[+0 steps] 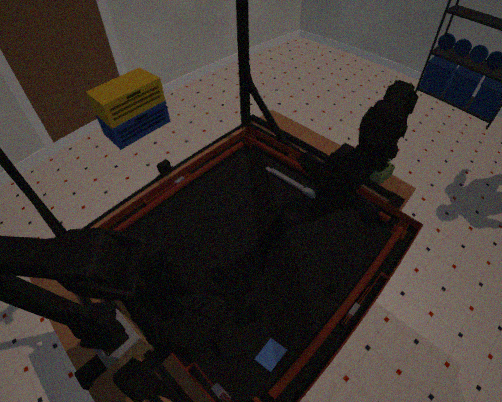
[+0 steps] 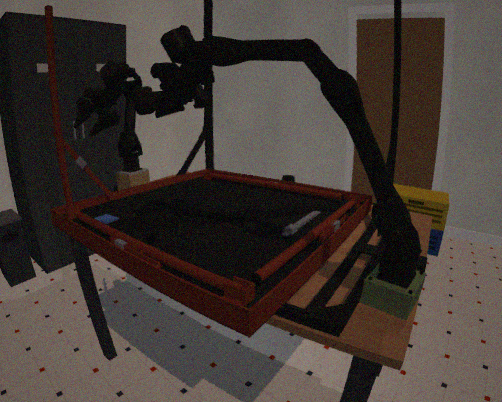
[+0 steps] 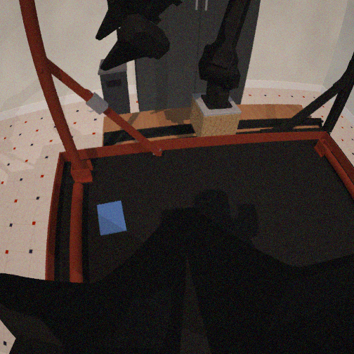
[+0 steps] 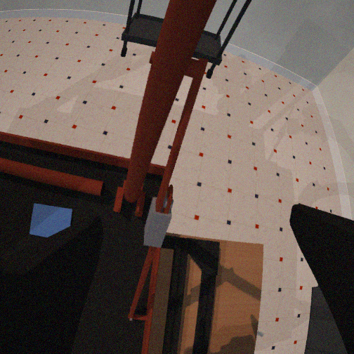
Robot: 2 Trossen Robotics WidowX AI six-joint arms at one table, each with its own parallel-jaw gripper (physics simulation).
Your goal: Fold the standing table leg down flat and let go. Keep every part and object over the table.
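Places are measured from the left arm's base along level axes (x ahead, y left, z up), in metres.
Pixels of known places: left gripper, fingertip midpoint: (image 1: 307, 221) (image 2: 156, 116); right gripper, fingertip midpoint: (image 1: 204, 381) (image 2: 82, 131); left arm's base at its link origin: (image 2: 396, 276); right arm's base at its link origin: (image 1: 111, 337) (image 2: 132, 170).
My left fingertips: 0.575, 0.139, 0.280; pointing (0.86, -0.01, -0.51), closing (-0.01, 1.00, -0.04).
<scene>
For each thing: its top centre in the pictures, then the offset to it from my left fingertips, as dx, dy, dz. "spot": a spot on its surface instead.
- standing leg at a spot on its surface: (image 2: 54, 100) spot: +0.256, +0.202, +0.071
- grey sleeve at a spot on its surface: (image 2: 81, 162) spot: +0.292, +0.127, -0.129
- blue square at a spot on its surface: (image 1: 270, 354) (image 2: 106, 218) spot: +0.163, +0.110, -0.285
- grey bar-like object at its top centre: (image 2: 303, 217) (image 1: 291, 179) -0.254, -0.283, -0.281
The standing leg (image 2: 54, 100) (image 3: 46, 95) (image 4: 162, 90) is a red tube, upright at one corner of the upturned table (image 1: 345, 280) (image 2: 165, 277) (image 3: 200, 142). Its red brace carries a grey sleeve (image 2: 81, 162) (image 3: 97, 103) (image 4: 158, 222) and runs from the leg down to the rim. Other red legs lie flat along the rim. My right gripper (image 3: 99, 52) (image 4: 199, 221) is wide open and empty, up beside the table's end; the leg and brace stand ahead of it. My left gripper (image 3: 183, 217) is shut and empty, above the table; its fingers are very dark.
A blue square (image 1: 270, 354) (image 2: 107, 219) (image 3: 111, 217) (image 4: 51, 220) lies inside the table near the leg's corner. A grey bar-like object (image 1: 290, 182) (image 2: 301, 223) lies at the other end. Black uprights (image 1: 242, 60) (image 2: 208, 100) rise at the table's side.
</scene>
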